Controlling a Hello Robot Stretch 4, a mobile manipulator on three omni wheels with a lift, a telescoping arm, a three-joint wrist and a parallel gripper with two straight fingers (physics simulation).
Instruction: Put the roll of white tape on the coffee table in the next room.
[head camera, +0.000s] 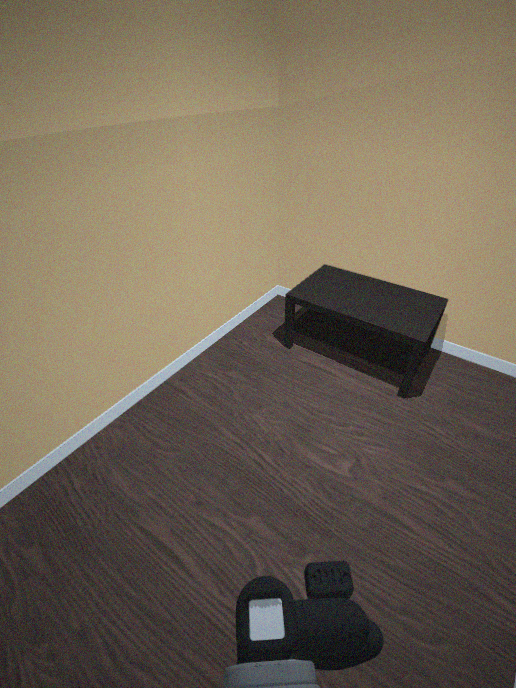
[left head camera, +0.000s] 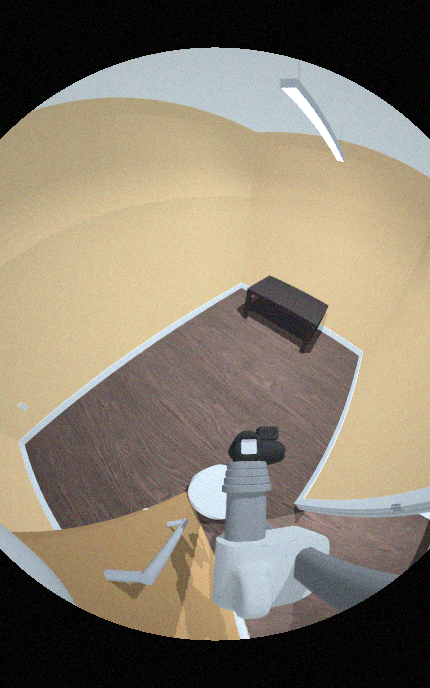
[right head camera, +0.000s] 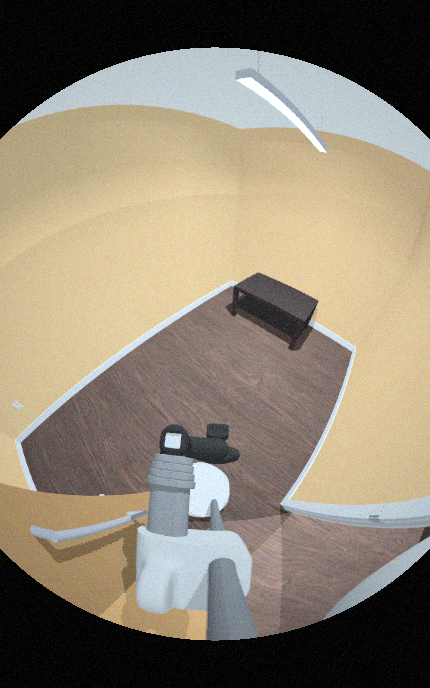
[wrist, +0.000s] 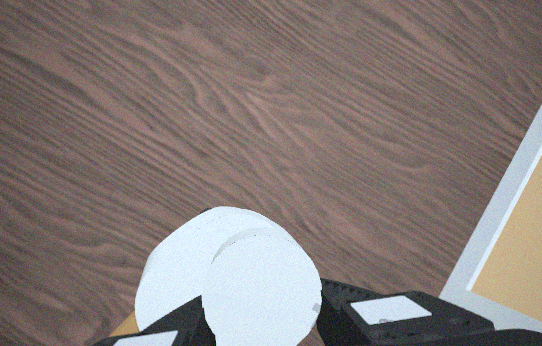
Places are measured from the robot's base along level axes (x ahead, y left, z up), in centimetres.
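Where they show: gripper, between the fingertips: (wrist: 264, 309); robot's base, origin of its link: (left head camera: 217, 490) (right head camera: 200, 488).
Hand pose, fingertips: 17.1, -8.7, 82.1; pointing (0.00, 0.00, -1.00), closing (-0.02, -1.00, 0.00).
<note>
Things, the pixels of their centre, and the offset from my fingertips, as dx, dy, dz. "pt": a spot on its surface instead. Level surfaces: height alone.
- white tape, middle of its body: (wrist: 261, 286) +1.4, +0.0, +1.3
- black coffee table, height of its surface: dz -39.9
- grey handle, a spot on its surface: (left head camera: 164, 553) (right head camera: 88, 527) pt -22.7, +22.2, +37.0
A roll of white tape (wrist: 260, 280) shows at the bottom of the wrist view, between the two black fingers. My gripper (wrist: 264, 309) is shut on it and holds it above the dark wood floor. The fingertips and tape cannot be made out in the head view, where the black wrist housing shows at the bottom. The black coffee table (head camera: 369, 302) (left head camera: 289, 299) (right head camera: 276, 294) stands ahead and to the right near the room's far corner, apart from my gripper. Its top bears no object that I can see.
A tan door panel (left head camera: 96, 547) (right head camera: 25, 573) with a grey handle (left head camera: 164, 553) (right head camera: 88, 527) stands close at lower left. A wall end with white skirting (left head camera: 329, 504) (right head camera: 324, 508) is at lower right. A white round surface (left head camera: 208, 492) (right head camera: 207, 487) lies below my wrist.
</note>
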